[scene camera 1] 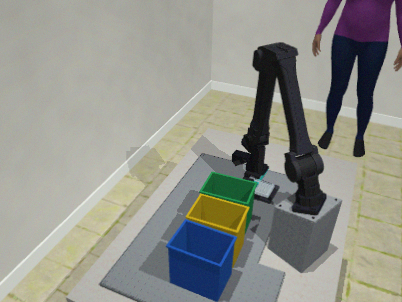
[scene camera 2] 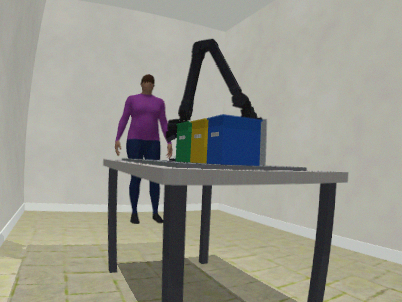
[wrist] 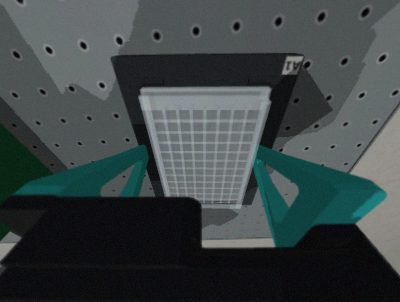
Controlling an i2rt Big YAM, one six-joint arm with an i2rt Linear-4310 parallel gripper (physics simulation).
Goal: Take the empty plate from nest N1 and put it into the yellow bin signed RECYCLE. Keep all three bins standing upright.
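Seen in the pictures: gripper, between the fingertips: [wrist: 199,150]; arm's base, origin of its link: [scene camera 1: 309,204].
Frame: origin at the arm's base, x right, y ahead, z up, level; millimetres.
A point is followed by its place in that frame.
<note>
A clear, gridded plate [scene camera 1: 265,189] @[x 225, y 226, z -190 mm] [wrist: 204,150] @[x 232, y 286, z -189 mm] lies flat in a black nest [wrist: 200,71] @[x 228, y 339, z -203 mm] with an A1 tag at one corner; no N1 marking is readable. My gripper [wrist: 199,150] @[x 228, y 276, z -201 mm] is open, pointing down, with one teal finger at each long side of the plate and nothing gripped. In scene camera 1 the gripper [scene camera 1: 257,176] is low at the plate, behind the green bin. The yellow bin [scene camera 1: 216,216] @[x -98, y 293, z -115 mm] [scene camera 2: 199,144] @[x -183, y 344, z -139 mm] stands upright between the green bin [scene camera 1: 228,188] @[x 39, y 315, z -90 mm] [scene camera 2: 184,146] @[x -57, y 370, z -145 mm] and the blue bin [scene camera 1: 200,267] @[x -352, y 215, z -79 mm] [scene camera 2: 234,142] @[x -357, y 272, z -132 mm], both upright. The bins' small signs are unreadable.
The bins stand in a close row on the grey perforated board [scene camera 1: 150,235] @[x -221, y 503, z -215 mm] [wrist: 235,42] @[x 250, y 354, z -215 mm], between the wall and the arm's grey pedestal [scene camera 1: 302,235] @[x -84, y -13, z -63 mm]. The table [scene camera 2: 250,176] @[x -547, y 309, z -245 mm] carries the board. A person [scene camera 1: 360,65] [scene camera 2: 146,117] stands beyond the table.
</note>
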